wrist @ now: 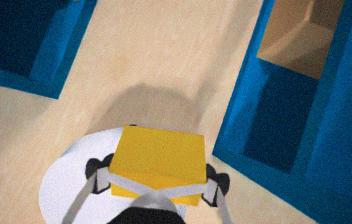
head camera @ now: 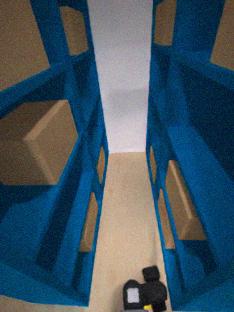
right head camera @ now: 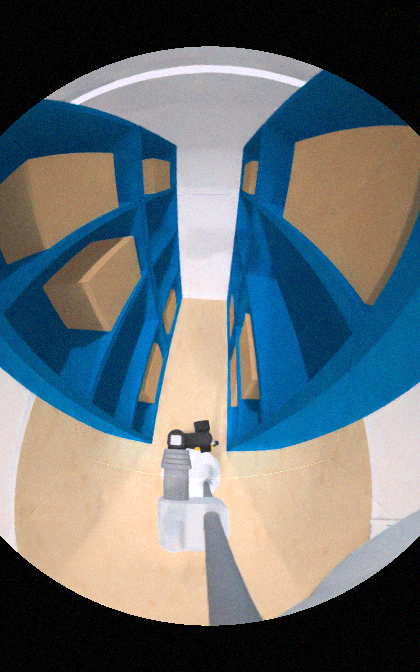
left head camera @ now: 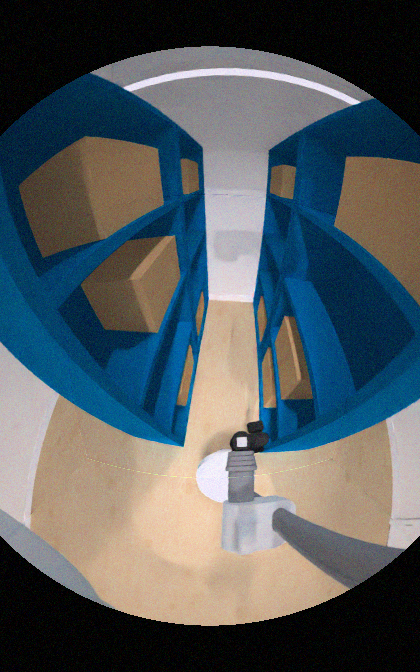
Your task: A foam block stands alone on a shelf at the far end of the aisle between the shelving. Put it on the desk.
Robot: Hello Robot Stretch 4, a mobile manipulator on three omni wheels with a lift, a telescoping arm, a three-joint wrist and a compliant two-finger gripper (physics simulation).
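Frame: origin at the robot's base, x back, y left, z down, level; centimetres.
Seen in the pictures: gripper, fingertip midpoint: (wrist: 159, 171).
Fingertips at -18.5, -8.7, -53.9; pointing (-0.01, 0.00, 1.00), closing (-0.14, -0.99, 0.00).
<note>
A point is followed by its place in that frame, as x, y, z.
The foam block (wrist: 157, 152) @(-20.9, -7.9, -57.0) is yellow and sits between the two fingertips in the wrist view. My gripper (wrist: 159, 171) @(-18.5, -8.7, -53.9) is shut on it, one fingertip against each side. A small yellow bit of the block (head camera: 147, 307) @(-16.3, -6.3, -56.6) (right head camera: 197, 449) shows below the dark wrist parts in the head and right head views. The block is held up over the floor and the white round base, near the open end of the aisle. The desk does not show in these views.
Blue shelving stands on the left (head camera: 47, 292) @(-22.9, 40.8, -59.6) (left head camera: 25, 340) and right (right head camera: 385, 345) (wrist: 305, 202) @(-19.1, -27.3, -52.0) of the aisle, holding brown boxes (head camera: 60, 145) (left head camera: 135, 285) (wrist: 295, 45). The aisle floor (head camera: 125, 200) @(-112.2, -1.0, 2.7) runs to a pale wall (head camera: 125, 75) @(-206.0, -13.1, -112.5). The near shelf ends stand close ahead on both sides.
</note>
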